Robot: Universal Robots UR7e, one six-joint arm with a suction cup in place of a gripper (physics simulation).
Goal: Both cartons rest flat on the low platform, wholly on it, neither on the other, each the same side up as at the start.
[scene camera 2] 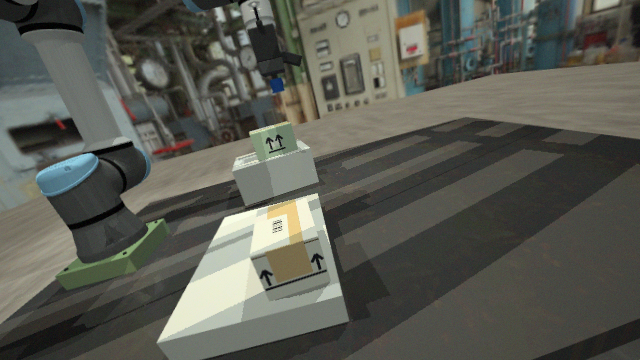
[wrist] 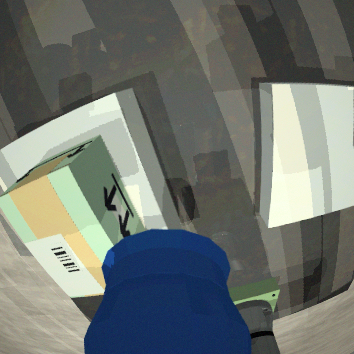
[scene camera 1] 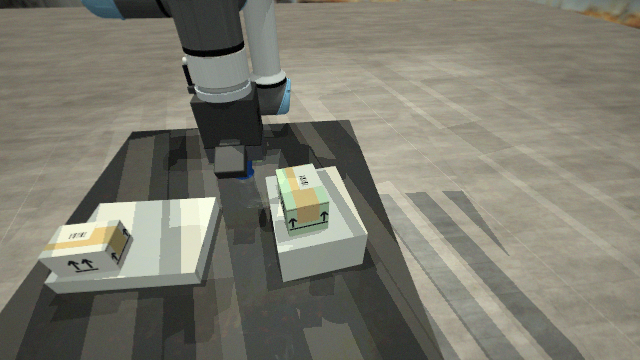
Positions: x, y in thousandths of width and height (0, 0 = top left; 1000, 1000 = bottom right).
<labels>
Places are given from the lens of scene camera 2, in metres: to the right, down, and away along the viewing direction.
low white platform (scene camera 2: 351, 843): -0.13, 0.17, 0.32
tall white block (scene camera 2: 402, 501): -0.20, 0.00, 0.73
The marked spots on the low white platform and the tall white block are 0.45 m apart.
</labels>
